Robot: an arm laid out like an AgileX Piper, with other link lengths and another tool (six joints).
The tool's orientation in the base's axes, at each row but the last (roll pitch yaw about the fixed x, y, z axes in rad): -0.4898 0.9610 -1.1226; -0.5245 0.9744 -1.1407; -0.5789 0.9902 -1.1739; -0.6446 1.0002 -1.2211; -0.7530 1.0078 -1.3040; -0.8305 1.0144 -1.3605; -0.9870 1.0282 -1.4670; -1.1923 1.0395 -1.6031
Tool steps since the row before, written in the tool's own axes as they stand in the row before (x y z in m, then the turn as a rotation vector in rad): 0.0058 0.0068 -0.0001 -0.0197 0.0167 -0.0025; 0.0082 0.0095 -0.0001 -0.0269 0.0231 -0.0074; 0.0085 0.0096 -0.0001 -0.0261 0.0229 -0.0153; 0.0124 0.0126 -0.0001 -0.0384 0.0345 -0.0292; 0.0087 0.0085 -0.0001 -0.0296 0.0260 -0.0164; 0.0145 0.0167 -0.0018 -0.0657 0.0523 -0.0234; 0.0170 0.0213 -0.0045 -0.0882 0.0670 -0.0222; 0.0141 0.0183 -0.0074 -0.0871 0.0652 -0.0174
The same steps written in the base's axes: 0.0056 0.0020 -0.0066 0.0038 0.0235 0.0104; 0.0077 0.0029 -0.0095 0.0023 0.0340 0.0122; 0.0074 0.0029 -0.0100 -0.0038 0.0369 0.0079; 0.0095 0.0032 -0.0146 -0.0104 0.0578 0.0085; 0.0058 0.0019 -0.0105 -0.0033 0.0415 0.0092; 0.0089 0.0058 -0.0195 0.0007 0.0829 0.0271; 0.0071 0.0093 -0.0250 0.0075 0.1052 0.0403; 0.0002 0.0099 -0.0222 0.0112 0.1016 0.0411
